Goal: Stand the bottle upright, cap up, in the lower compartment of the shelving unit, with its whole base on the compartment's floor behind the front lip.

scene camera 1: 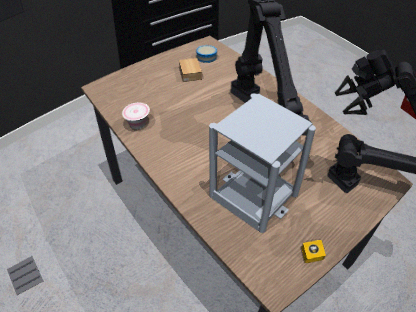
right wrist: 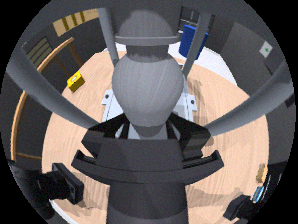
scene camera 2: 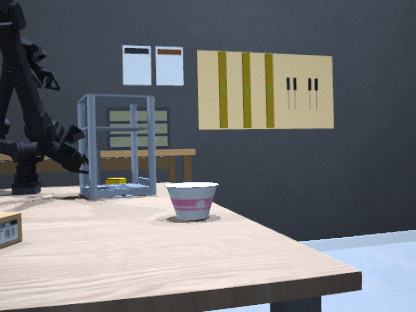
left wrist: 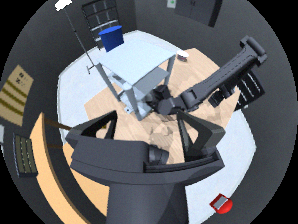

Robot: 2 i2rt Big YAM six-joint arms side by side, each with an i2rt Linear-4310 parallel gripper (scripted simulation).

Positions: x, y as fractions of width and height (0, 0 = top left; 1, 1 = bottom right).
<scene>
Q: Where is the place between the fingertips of the left gripper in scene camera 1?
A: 0.82, 0.33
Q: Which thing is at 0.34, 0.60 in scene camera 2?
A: A shelving unit.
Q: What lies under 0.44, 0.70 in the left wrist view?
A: The left gripper.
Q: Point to a shelving unit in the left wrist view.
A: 0.44, 0.27
</scene>
